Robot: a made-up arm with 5 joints.
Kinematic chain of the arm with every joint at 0, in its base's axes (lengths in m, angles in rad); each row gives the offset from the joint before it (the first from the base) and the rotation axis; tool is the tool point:
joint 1: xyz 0 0 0.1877 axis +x
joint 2: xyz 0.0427 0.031 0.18 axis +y
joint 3: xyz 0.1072 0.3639 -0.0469 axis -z
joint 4: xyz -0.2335 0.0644 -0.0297 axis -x
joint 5: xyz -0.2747 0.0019 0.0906 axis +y
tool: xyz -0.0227 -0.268 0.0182
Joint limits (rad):
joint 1: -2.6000..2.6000
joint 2: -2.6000..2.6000
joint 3: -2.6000..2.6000
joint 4: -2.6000..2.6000
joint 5: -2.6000..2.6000
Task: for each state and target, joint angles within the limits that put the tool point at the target. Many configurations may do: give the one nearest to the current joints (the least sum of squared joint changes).
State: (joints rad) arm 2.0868 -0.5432 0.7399 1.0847 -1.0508
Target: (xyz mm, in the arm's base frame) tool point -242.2 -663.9 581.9
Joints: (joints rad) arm 2.5741 -1.0514 0.8917 0.8145 -1.1435
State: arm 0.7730 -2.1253 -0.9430 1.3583 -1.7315
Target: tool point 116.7 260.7 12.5
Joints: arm 0.3277 -2.1899 -0.6348 1.5761 -1.6735
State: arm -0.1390 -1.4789 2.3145 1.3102 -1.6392
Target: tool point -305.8 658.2 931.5
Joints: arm 0.1709 -1.9749 2.0213 1.9275 -1.2985
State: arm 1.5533 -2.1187 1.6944 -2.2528 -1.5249
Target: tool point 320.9 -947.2 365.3
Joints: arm 1.8568 -1.5547 2.6000 -2.6000 -1.9960
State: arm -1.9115 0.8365 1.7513 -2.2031 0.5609
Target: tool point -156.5 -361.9 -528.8
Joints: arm -1.4152 1.3181 2.3577 -2.2914 0.6633
